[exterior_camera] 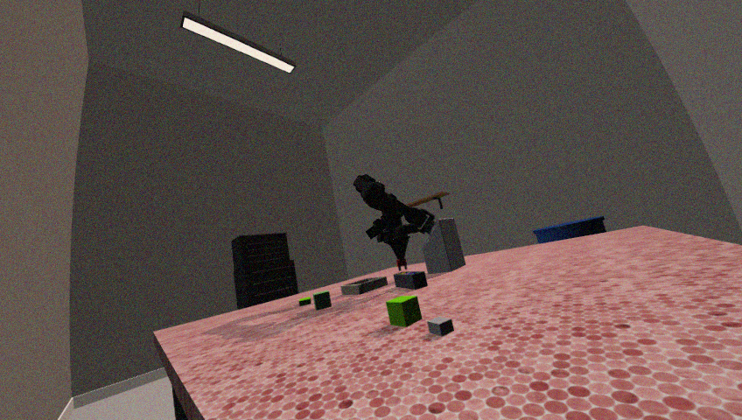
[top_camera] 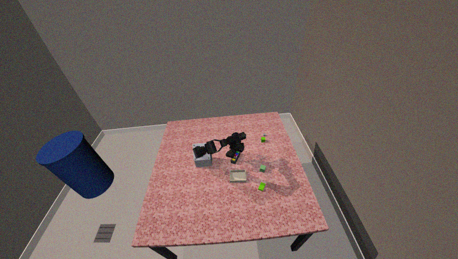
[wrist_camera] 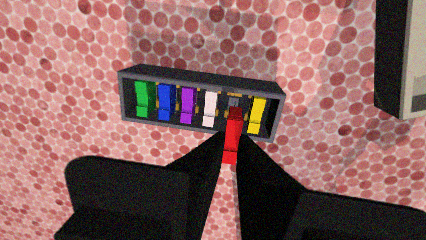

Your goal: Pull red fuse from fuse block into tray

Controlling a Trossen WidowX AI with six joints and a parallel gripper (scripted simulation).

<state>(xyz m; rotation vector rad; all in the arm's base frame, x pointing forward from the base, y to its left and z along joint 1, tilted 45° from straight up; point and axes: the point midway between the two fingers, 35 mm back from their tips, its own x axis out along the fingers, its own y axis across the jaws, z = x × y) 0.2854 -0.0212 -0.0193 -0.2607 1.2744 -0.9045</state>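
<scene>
My gripper tip is 5 cm above the yellow fuse, 2 cm to the left of it and 1 cm past it. Also, from my gripper tip: white fuse (5 cm below, 2 cm to the left, 1 cm ahead); red fuse (1 cm below); tray (17 cm to the right, 8 cm below, 2 cm ahead).
</scene>
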